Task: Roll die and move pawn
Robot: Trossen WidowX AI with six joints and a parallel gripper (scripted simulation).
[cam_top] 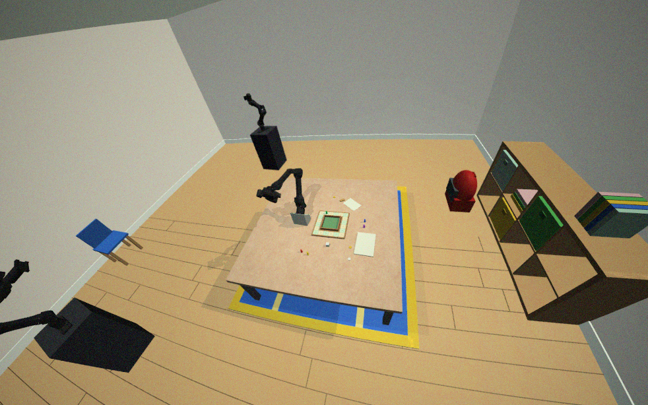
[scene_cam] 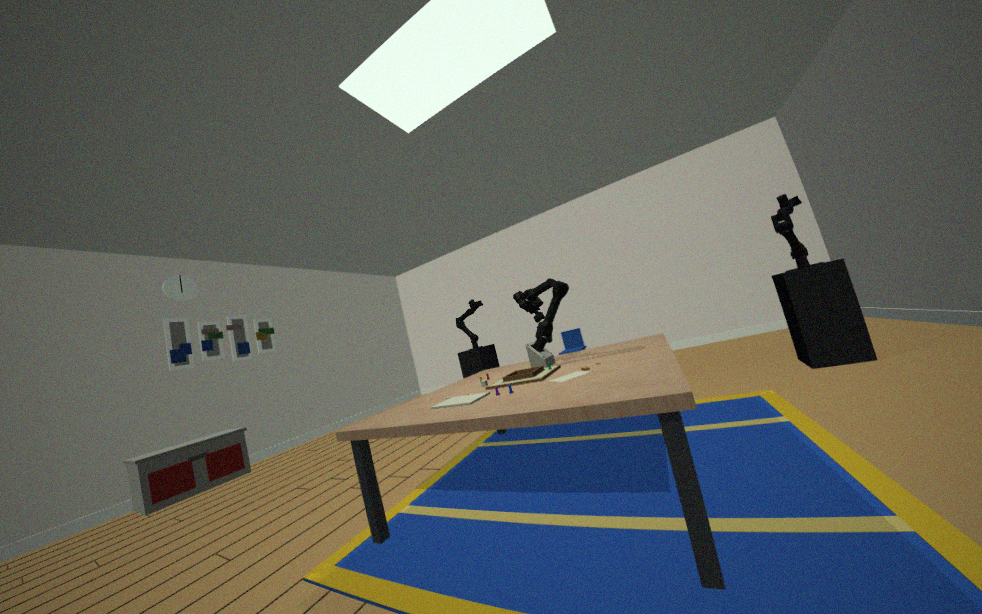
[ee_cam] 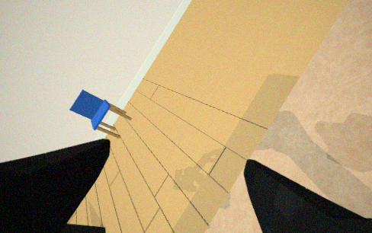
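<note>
Now: gripper tip 60 cm short of the white die, 14 cm to the left of it and 29 cm above it. From my gripper tip the other things lie so: green felt dice tray: 56 cm ahead, 8 cm to the left, 30 cm below; green pawn: 48 cm ahead, 18 cm to the left, 28 cm below.
</note>
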